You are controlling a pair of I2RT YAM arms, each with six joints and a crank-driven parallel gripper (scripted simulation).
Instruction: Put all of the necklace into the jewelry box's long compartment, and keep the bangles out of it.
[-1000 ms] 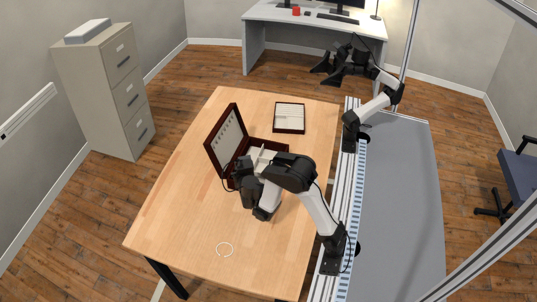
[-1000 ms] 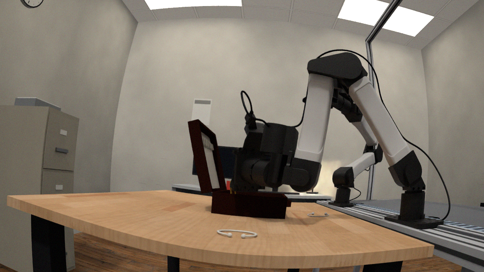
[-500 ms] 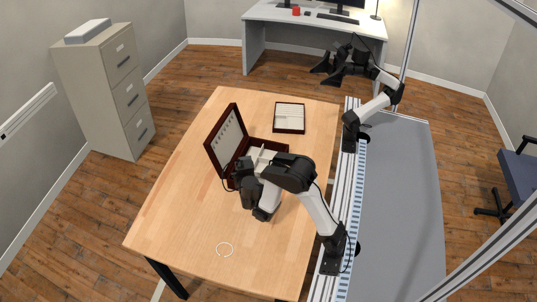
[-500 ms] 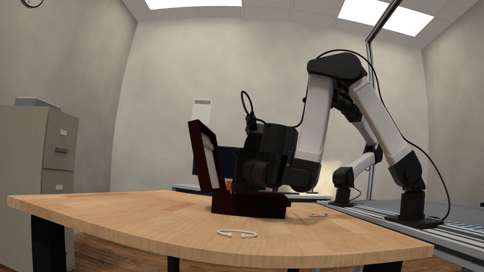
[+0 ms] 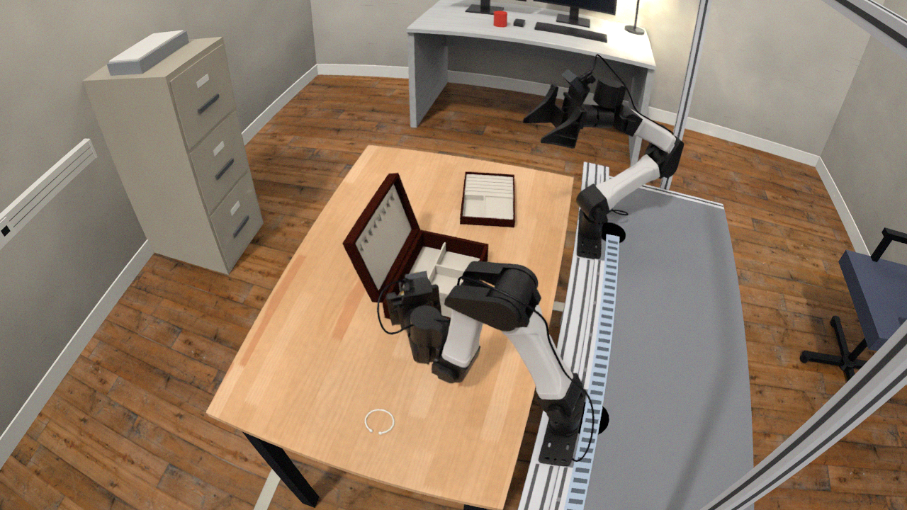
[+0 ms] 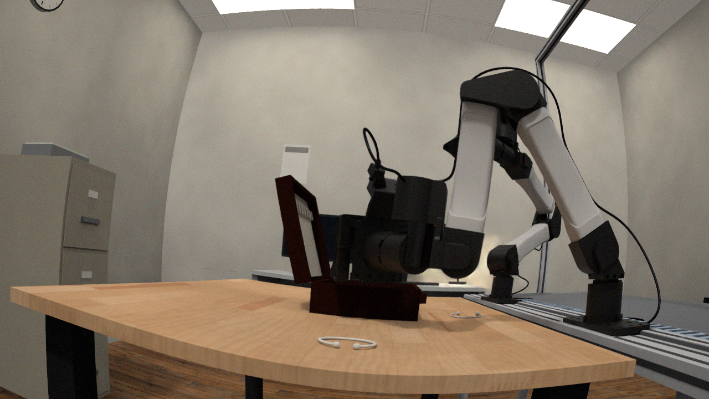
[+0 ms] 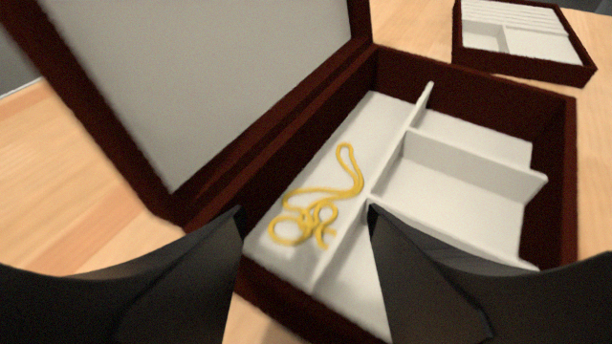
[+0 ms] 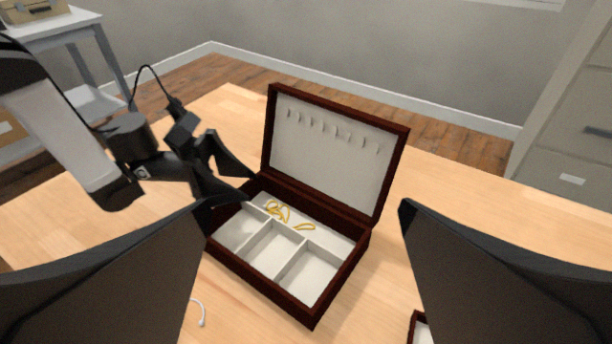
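Right now my left hand is 10 cm to the left of the jewelry box and 4 cm below it. The rest, counted from my left hand: separate tray: 9 cm behind, 46 cm to the right, 7 cm below; then white bangle: 2 cm behind, 30 cm to the left, 7 cm below.
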